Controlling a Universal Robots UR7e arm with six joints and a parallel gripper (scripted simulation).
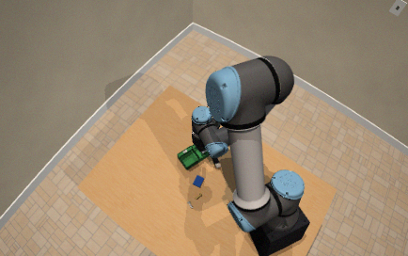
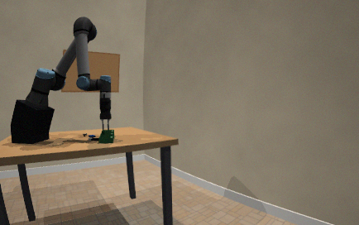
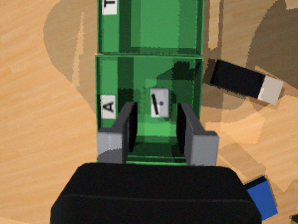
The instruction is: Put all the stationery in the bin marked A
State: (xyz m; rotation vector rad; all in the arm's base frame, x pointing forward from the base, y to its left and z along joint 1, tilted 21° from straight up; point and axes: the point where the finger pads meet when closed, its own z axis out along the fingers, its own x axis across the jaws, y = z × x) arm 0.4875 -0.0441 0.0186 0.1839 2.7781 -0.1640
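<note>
Right now my hand is 6 cm above the green bin and 1 cm short of it. From my hand the other things lie so: blue pad: 13 cm to the left, 10 cm behind, 8 cm below; black block: 9 cm behind, 7 cm below, 1 cm to the right; brass screw: 18 cm to the left, 15 cm behind, 8 cm below.
</note>
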